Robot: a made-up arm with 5 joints.
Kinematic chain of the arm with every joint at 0, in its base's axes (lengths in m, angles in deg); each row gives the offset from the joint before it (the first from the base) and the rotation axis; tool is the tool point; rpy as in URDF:
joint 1: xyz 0 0 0.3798 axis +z
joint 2: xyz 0 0 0 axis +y
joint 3: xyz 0.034 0 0.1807 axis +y
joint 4: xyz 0.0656 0 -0.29 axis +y
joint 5: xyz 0.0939 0 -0.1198 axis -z
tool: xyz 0 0 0 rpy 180 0 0
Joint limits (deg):
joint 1: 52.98..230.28
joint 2: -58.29..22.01
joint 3: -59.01..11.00
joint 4: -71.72..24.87
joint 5: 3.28..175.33
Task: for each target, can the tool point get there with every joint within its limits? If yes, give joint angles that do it. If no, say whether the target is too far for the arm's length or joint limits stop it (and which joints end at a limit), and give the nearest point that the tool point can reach.
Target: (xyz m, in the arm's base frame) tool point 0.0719 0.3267 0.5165
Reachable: yes | joints 77.58 -47.61 -22.63 8.47 106.61
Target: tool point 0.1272 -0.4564 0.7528
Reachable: no: joint limits stop it (at a limit: joint 1) | nearest point -0.1724 -0.2075 0.7528 | short by 0.389 m
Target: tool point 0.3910 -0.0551 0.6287
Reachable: no: joint limits stop it (at a limit: joint 1) | nearest point 0.1153 0.1528 0.6287 | short by 0.345 m
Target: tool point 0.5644 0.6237 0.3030
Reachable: no: too far | nearest point 0.2881 0.3820 0.3359 | short by 0.369 m
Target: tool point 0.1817 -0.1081 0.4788
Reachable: no: joint limits stop it (at a limit: joint 1, joint 2, joint 3, joint 4) | nearest point 0.1090 0.1445 0.4954 | short by 0.263 m
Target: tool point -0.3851 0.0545 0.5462
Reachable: yes | joints 171.94 -24.82 -40.19 -6.53 31.77
